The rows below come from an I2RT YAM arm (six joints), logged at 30 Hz.
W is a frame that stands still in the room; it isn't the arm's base.
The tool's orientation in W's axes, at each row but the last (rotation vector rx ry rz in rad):
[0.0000, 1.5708, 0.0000]
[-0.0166, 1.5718, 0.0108]
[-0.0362, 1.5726, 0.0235]
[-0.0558, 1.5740, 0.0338]
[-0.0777, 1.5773, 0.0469]
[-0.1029, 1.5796, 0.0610]
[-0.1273, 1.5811, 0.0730]
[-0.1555, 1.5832, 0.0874]
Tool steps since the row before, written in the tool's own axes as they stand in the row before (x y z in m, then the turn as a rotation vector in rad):
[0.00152, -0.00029, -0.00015, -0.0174, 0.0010, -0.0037]
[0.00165, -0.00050, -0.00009, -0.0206, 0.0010, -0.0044]
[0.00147, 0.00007, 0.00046, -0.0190, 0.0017, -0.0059]
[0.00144, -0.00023, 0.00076, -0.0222, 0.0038, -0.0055]
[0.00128, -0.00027, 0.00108, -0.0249, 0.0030, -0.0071]
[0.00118, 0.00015, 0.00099, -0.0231, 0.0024, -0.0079]
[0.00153, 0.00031, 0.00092, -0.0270, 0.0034, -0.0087]
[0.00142, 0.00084, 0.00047, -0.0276, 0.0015, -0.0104]
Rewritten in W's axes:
[-0.00015, -0.00029, -0.00152, -0.0037, 0.0010, 0.0174]
[-0.00008, -0.00051, -0.00165, -0.0044, 0.0010, 0.0206]
[0.00045, 0.00008, -0.00147, -0.0059, 0.0016, 0.0190]
[0.00077, -0.00021, -0.00144, -0.0056, 0.0038, 0.0222]
[0.00109, -0.00021, -0.00128, -0.0071, 0.0029, 0.0249]
[0.00096, 0.00022, -0.00120, -0.0079, 0.0022, 0.0231]
[0.00086, 0.00037, -0.00155, -0.0088, 0.0032, 0.0270]
[0.00032, 0.00084, -0.00146, -0.0102, 0.0011, 0.0277]

